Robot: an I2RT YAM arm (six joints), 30 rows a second.
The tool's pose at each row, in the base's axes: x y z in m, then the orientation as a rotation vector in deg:
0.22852 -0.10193 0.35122 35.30 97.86 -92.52
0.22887 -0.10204 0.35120 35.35 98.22 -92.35
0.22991 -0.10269 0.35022 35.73 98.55 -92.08
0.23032 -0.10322 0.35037 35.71 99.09 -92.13
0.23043 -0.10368 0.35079 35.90 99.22 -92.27
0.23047 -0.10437 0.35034 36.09 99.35 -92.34
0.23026 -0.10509 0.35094 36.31 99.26 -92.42
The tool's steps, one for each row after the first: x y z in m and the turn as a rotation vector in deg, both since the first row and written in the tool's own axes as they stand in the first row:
-0.00020 0.00026 0.00017 -0.22 0.23 -0.07
-0.00005 0.00161 0.00096 -0.38 0.63 0.06
-0.00036 0.00176 0.00155 -0.54 0.96 -0.26
-0.00069 0.00151 0.00203 -0.44 1.18 -0.34
-0.00030 0.00176 0.00271 -0.38 1.39 -0.38
-0.00053 0.00113 0.00340 -0.23 1.48 -0.29

